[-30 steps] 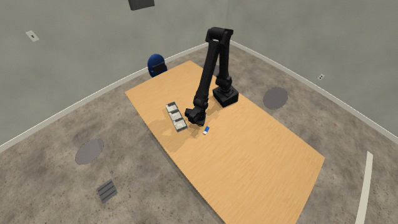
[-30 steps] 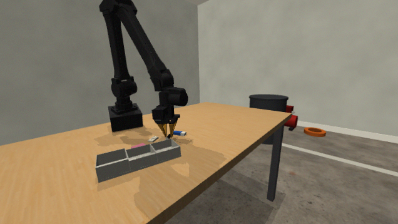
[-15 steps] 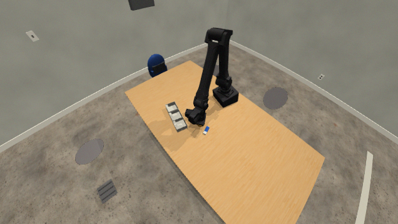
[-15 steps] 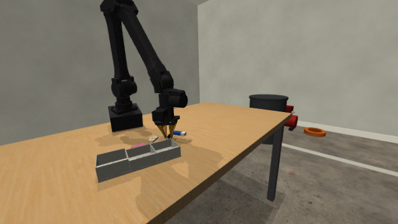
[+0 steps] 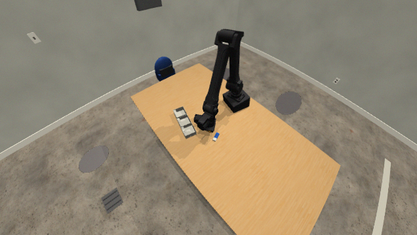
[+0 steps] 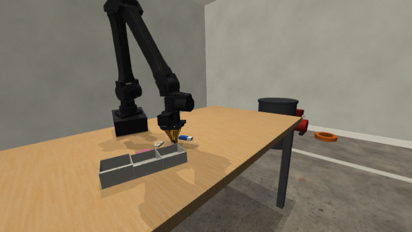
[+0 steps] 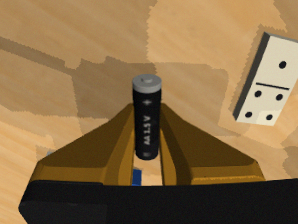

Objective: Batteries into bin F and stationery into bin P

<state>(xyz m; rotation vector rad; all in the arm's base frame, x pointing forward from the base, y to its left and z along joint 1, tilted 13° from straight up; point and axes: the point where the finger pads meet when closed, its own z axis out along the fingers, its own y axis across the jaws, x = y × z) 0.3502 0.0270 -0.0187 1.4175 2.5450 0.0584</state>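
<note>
My hand is right at the black battery. Also, from my hand: green ball (9 cm to the right, 3 cm ahead); blue-and-white eraser (7 cm to the left, 1 cm ahead); white domino-like piece (5 cm to the right, 5 cm behind).
</note>
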